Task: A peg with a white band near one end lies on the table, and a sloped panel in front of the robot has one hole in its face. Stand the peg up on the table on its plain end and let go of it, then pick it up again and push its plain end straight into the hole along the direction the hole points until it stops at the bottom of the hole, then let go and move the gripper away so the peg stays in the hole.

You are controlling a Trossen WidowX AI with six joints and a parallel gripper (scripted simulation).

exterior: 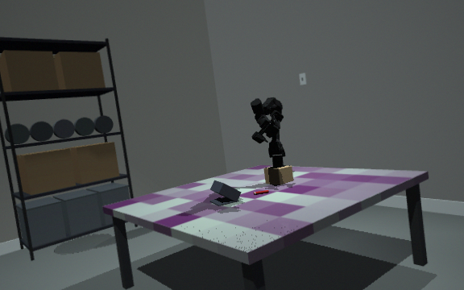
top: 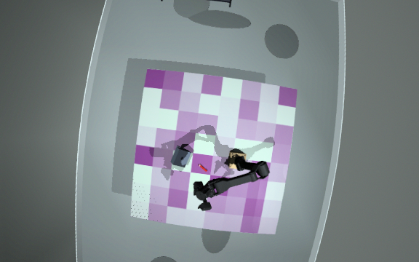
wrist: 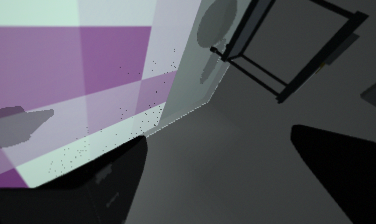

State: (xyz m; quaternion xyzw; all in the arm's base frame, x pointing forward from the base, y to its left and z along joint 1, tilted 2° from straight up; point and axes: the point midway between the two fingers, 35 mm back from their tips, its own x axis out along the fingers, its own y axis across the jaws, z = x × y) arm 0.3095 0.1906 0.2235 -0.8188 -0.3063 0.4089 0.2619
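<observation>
My gripper tip is 20 mm past the red peg, 160 mm to the left of it and 300 mm above it. The rest, counted from my gripper tip: grey sloped panel 130 mm ahead, 250 mm to the right, 260 mm below.
</observation>
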